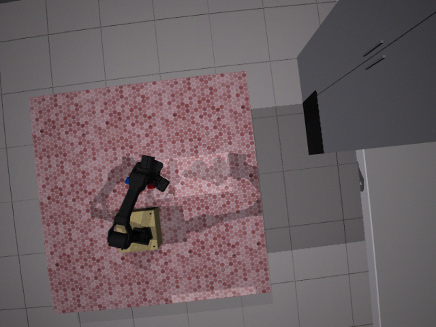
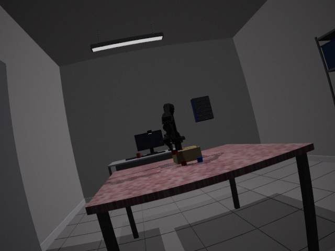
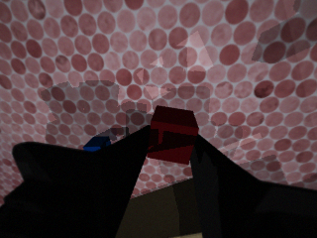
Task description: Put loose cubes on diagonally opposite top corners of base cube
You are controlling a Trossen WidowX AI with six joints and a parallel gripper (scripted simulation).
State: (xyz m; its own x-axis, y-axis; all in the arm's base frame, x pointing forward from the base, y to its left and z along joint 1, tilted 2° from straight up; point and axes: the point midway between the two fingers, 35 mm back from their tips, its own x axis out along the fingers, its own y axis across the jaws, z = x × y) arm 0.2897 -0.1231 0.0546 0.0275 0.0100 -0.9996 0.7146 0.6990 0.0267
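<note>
My gripper tip is 10 mm short of the blue cube, 180 mm to the right of it and 100 mm above it.
</note>
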